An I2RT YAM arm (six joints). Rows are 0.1 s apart.
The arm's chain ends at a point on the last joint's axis. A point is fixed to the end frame.
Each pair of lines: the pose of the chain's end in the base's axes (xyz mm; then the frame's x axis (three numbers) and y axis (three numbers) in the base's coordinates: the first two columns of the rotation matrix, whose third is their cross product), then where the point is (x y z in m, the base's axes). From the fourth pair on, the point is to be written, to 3 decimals.
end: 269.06, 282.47, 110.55, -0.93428, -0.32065, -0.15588, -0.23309, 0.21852, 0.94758
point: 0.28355 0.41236 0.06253
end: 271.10, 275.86, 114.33, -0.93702, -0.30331, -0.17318, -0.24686, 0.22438, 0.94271
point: 0.28893 0.40538 0.06643
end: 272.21, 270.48, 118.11, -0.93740, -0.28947, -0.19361, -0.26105, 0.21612, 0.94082
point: 0.29250 0.40033 0.07212
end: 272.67, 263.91, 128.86, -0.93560, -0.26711, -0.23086, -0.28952, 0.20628, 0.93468
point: 0.297 0.394 0.086
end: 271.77, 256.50, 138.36, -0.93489, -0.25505, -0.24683, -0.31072, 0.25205, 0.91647
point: 0.301 0.384 0.091
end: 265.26, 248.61, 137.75, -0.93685, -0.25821, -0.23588, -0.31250, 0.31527, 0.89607
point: 0.296 0.372 0.082
